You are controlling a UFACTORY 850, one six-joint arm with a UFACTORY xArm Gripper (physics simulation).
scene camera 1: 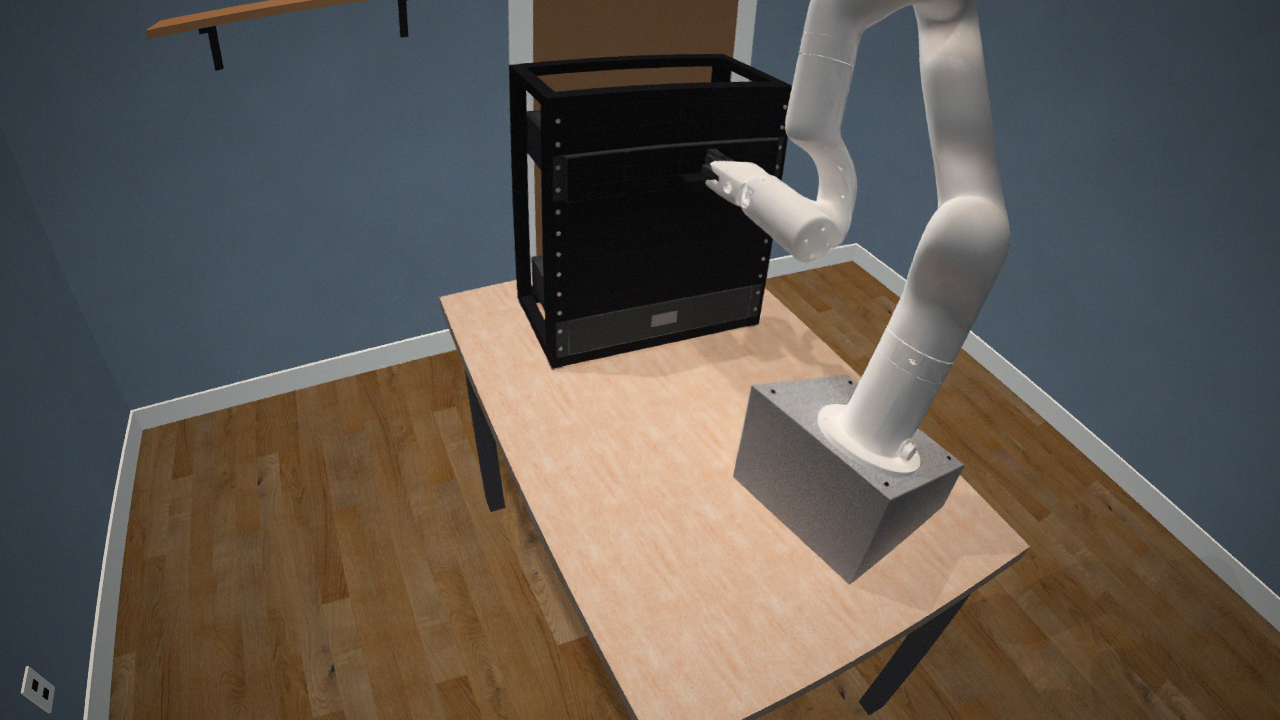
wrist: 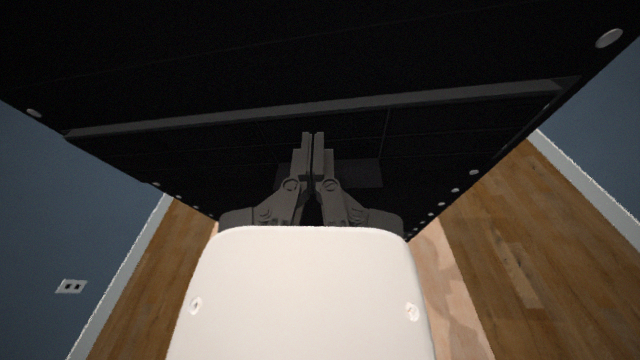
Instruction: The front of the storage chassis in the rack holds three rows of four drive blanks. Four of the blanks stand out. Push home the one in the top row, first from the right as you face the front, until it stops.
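Note:
The storage chassis (scene camera 1: pixel 626 170) (wrist: pixel 320 106) is a dark unit in the upper part of the rack (scene camera 1: pixel 521 197), with a thin lip along its top. Faint seams divide its front. The top row's first blank from the right (wrist: pixel 465 117) is a dark face under the lip in the wrist view; how far it stands out is too dark to tell. A grey surface of a protruding blank (wrist: pixel 357 172) shows lower down, behind and below the fingers. My gripper (scene camera 1: pixel 708 168) (wrist: pixel 314 144) is shut and empty, its tips before the second column from the right. Contact is unclear.
The rack stands on the wooden table (scene camera 1: pixel 626 465), with a grey panel (scene camera 1: pixel 608 328) low in its front. My arm (scene camera 1: pixel 957 259) rises from a grey pedestal (scene camera 1: pixel 805 483) at the table's right side. Screw heads line the rack's front posts. A wall shelf (scene camera 1: pixel 241 16) is at upper left.

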